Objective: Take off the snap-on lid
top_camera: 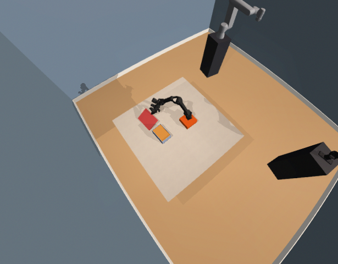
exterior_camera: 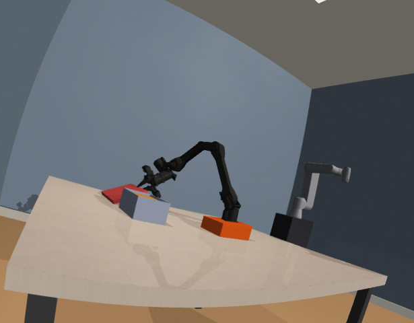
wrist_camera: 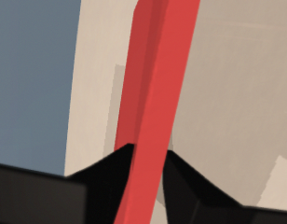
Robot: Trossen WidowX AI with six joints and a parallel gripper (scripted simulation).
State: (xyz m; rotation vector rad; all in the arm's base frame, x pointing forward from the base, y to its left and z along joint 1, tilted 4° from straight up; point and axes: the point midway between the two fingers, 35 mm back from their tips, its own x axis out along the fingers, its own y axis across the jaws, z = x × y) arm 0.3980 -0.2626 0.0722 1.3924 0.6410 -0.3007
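Now: gripper tip 7 cm short of the red lid, 2 cm to the right of it and 4 cm above it. The rest, counted from my gripper tip: grey-blue storage box (29 cm to the left, 4 cm below).
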